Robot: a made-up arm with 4 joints.
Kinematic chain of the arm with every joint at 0, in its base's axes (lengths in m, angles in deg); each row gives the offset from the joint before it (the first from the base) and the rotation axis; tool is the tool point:
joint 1: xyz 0 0 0.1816 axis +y
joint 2: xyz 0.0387 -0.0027 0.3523 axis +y
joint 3: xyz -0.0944 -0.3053 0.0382 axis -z
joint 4: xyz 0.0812 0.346 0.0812 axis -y
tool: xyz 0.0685 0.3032 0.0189
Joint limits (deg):
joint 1: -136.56..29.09
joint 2: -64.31..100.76
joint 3: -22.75..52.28
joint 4: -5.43..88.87
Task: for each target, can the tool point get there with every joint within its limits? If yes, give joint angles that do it. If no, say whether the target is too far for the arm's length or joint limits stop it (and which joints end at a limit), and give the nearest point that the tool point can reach.
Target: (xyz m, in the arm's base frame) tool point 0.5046 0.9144 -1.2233
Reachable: no: too far | nearest point -0.0816 0.3153 -0.3340 | short by 1.222 m
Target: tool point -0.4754 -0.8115 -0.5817
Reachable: no: joint limits stop it (at a limit: joint 1, joint 2, joint 3) | nearest point -0.6907 -0.0252 -0.3699 | short by 0.842 m
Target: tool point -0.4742 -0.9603 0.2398
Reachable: no: joint limits stop it (at a limit: joint 1, joint 3, joint 4) | nearest point -0.5760 -0.0304 0.3833 | short by 0.946 m
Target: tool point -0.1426 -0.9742 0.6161
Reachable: no: joint limits stop it (at a limit: joint 3, joint 4) | nearest point -0.1426 -0.0304 0.6161 | short by 0.944 m
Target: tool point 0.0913 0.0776 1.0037
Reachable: yes | joints -6.20 -50.05 44.53 50.59
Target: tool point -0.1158 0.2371 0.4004
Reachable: yes | joints -96.65 82.37 22.52 15.05
